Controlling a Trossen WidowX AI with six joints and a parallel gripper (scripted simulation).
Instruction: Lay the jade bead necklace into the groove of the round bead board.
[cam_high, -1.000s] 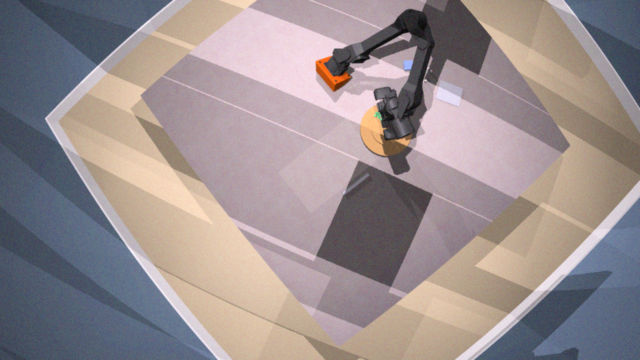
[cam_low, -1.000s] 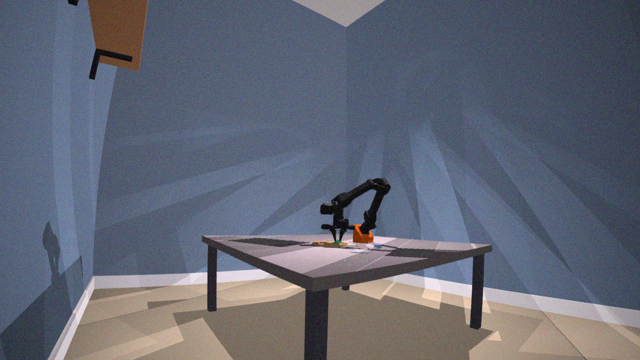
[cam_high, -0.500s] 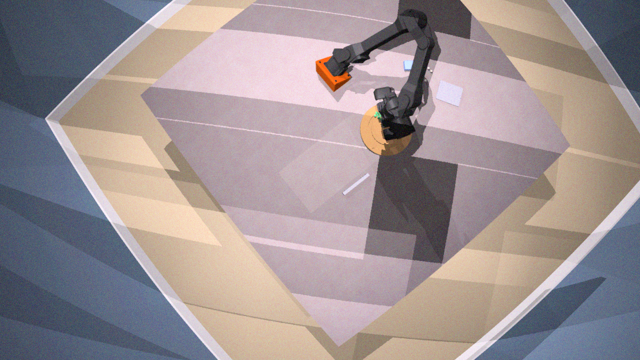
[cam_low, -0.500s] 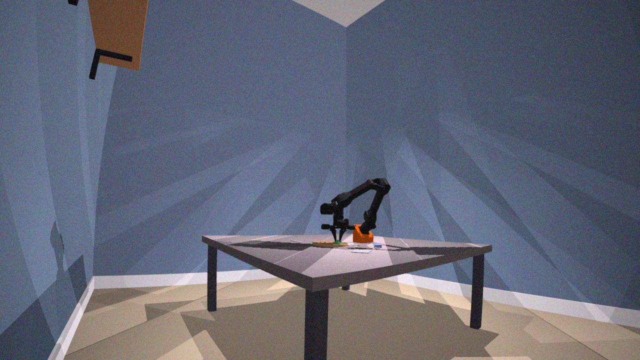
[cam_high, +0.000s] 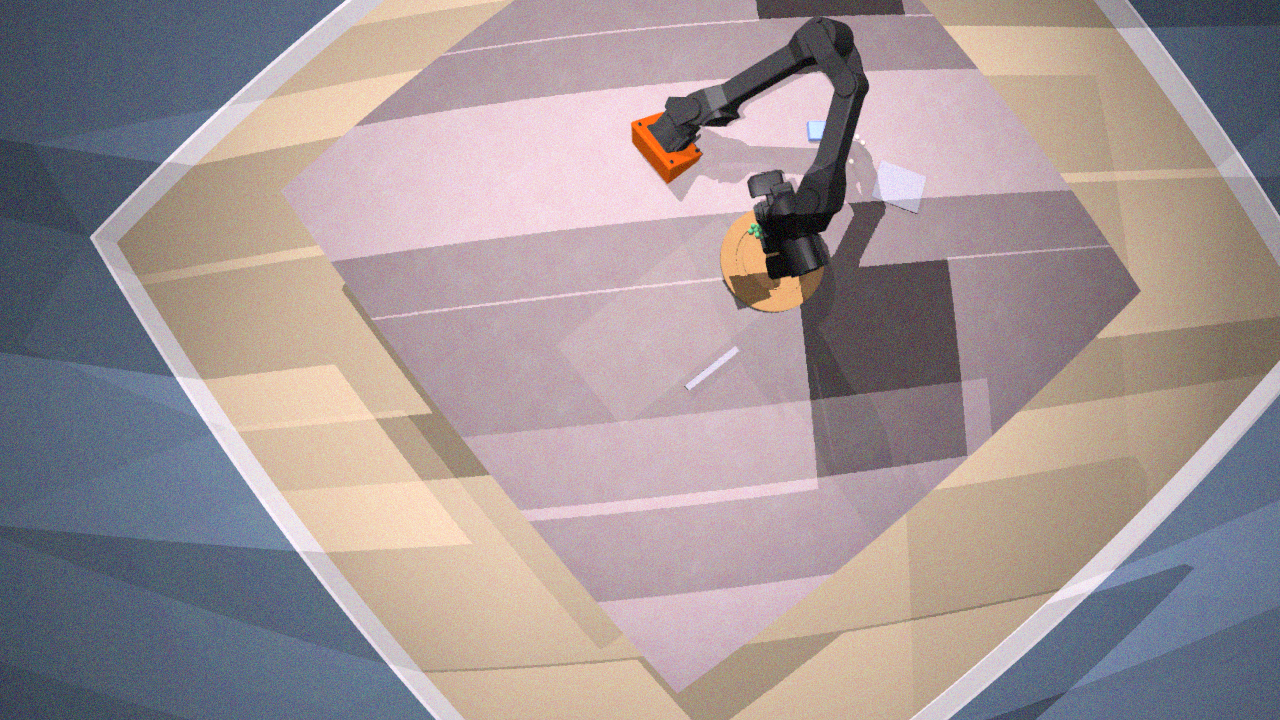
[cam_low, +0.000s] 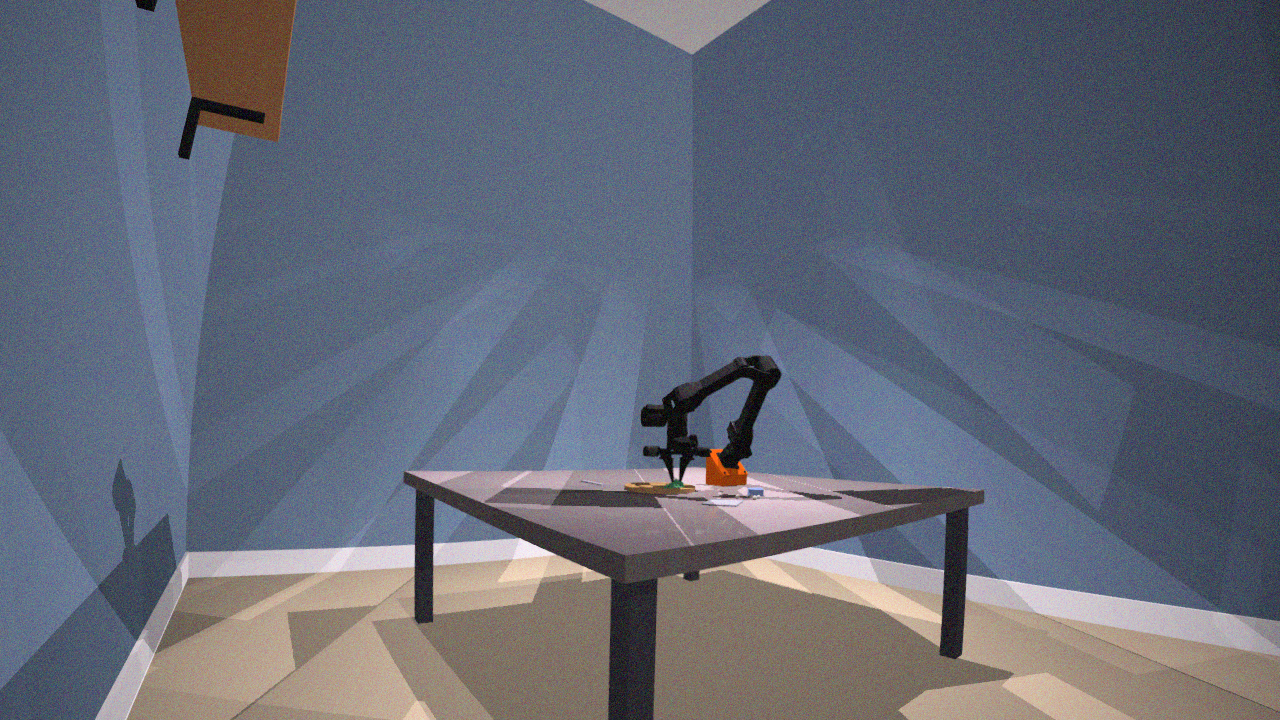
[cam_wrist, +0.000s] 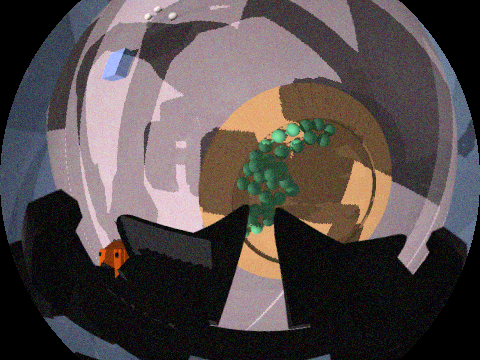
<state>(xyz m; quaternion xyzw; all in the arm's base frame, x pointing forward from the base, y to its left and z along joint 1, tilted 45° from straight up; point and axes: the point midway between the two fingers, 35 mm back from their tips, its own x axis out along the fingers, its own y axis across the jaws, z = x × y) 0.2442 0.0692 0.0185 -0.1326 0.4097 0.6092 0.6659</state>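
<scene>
Right now my gripper tip is 50 mm short of the round tan bead board, 20 mm to the left of it and 10 mm above it. Also, from my gripper tip: white strip: 230 mm to the right, 150 mm ahead, 20 mm below; then pale square sheet: 290 mm to the left, 70 mm ahead, 20 mm below; then blue cube: 210 mm to the left, 110 mm behind, 10 mm below.
</scene>
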